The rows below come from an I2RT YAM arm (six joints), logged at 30 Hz.
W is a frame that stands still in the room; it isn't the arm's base.
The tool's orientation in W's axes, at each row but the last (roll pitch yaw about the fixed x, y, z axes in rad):
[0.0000, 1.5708, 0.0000]
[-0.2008, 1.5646, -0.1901]
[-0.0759, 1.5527, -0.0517]
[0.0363, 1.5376, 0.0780]
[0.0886, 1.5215, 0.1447]
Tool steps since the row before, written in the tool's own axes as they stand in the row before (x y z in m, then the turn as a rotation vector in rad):
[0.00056, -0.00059, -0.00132, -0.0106, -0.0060, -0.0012]
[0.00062, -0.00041, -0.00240, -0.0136, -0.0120, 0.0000]
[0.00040, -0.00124, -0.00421, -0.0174, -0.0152, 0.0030]
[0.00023, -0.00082, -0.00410, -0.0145, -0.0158, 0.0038]
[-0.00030, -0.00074, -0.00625, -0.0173, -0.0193, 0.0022]
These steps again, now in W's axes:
[-0.00132, -0.00059, -0.00056, -0.0012, -0.0060, 0.0106]
[-0.00239, -0.00044, -0.00063, 0.0000, -0.0120, 0.0136]
[-0.00417, -0.00134, -0.00047, 0.0031, -0.0151, 0.0175]
[-0.00405, -0.00099, -0.00037, 0.0040, -0.0157, 0.0146]
[-0.00621, -0.00109, -0.00001, 0.0024, -0.0193, 0.0173]

